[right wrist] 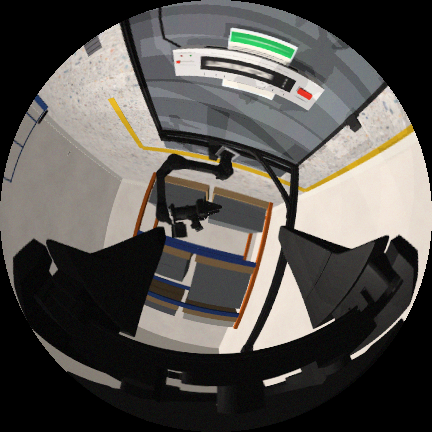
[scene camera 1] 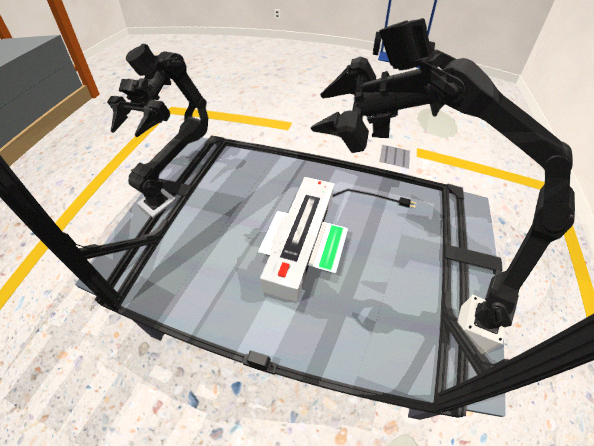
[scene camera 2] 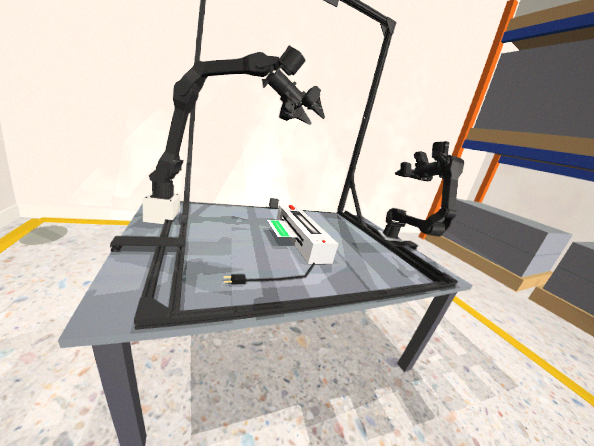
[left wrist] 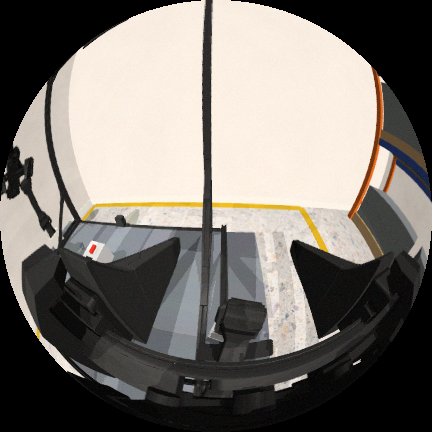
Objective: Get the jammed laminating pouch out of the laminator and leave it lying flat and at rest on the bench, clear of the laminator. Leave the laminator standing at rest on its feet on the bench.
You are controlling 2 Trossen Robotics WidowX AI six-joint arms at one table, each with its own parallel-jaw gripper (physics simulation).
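Places are measured from the left arm's base along level axes (x ahead, y right, z down), in millimetres.
Pixels of known places: left gripper, fingertip midpoint: (right wrist: pixel 220 208) (scene camera 1: pixel 123 134) (left wrist: pixel 237 245); right gripper, fingertip midpoint: (right wrist: pixel 222 232) (scene camera 1: pixel 316 112) (scene camera 2: pixel 317 121); left arm's base, origin of the base link: (right wrist: pixel 226 154) (scene camera 1: pixel 155 200) (scene camera 2: pixel 390 235) (left wrist: pixel 233 326); right arm's base, origin of the base link: (scene camera 1: pixel 487 318) (scene camera 2: pixel 162 196) (left wrist: pixel 52 232).
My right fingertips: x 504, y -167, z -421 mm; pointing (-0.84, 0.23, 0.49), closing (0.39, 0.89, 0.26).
For each thing: its top centre in the pictures, then the offset to it from my right fingertips. "pt": a spot on its surface instead. Level surfaces: height alone.
- bench, its level: dz +449 mm
- pouch, middle of its top: (scene camera 1: pixel 304 239) (right wrist: pixel 255 64) (scene camera 2: pixel 297 228) dx -16, dy -2, dz +408 mm
- white flat piece, surface spot: (scene camera 1: pixel 273 233) (right wrist: pixel 250 87) pt dx -97, dy +34, dz +409 mm
- black cord with a plug, surface spot: (scene camera 2: pixel 238 279) (scene camera 1: pixel 406 198) pt dx +146, dy -360, dz +435 mm
The white laminator (scene camera 1: pixel 301 227) (scene camera 2: pixel 309 233) (left wrist: pixel 102 251) (right wrist: pixel 240 68) stands on the middle of the bench (scene camera 1: pixel 200 295) (scene camera 2: pixel 215 295). The pouch (scene camera 1: pixel 331 248) (scene camera 2: pixel 280 228) (right wrist: pixel 262 45), green with a white border, sticks out of its long side, to the right in scene camera 1; its inner end is hidden. My right gripper (scene camera 1: pixel 317 112) (scene camera 2: pixel 317 120) (right wrist: pixel 222 232) is open and empty, high above the bench, apart from both. My left gripper (scene camera 1: pixel 126 133) (scene camera 2: pixel 404 167) (left wrist: pixel 237 245) is open and empty, raised far to the laminator's left in scene camera 1.
A white flat piece (scene camera 1: pixel 273 233) (right wrist: pixel 247 89) juts from the laminator's other long side. A black cord with a plug (scene camera 1: pixel 405 202) (scene camera 2: pixel 238 279) lies on the bench from the laminator's end. A black frame (scene camera 1: pixel 320 160) (scene camera 2: pixel 260 307) borders the bench, with uprights and a small block (scene camera 1: pixel 258 359).
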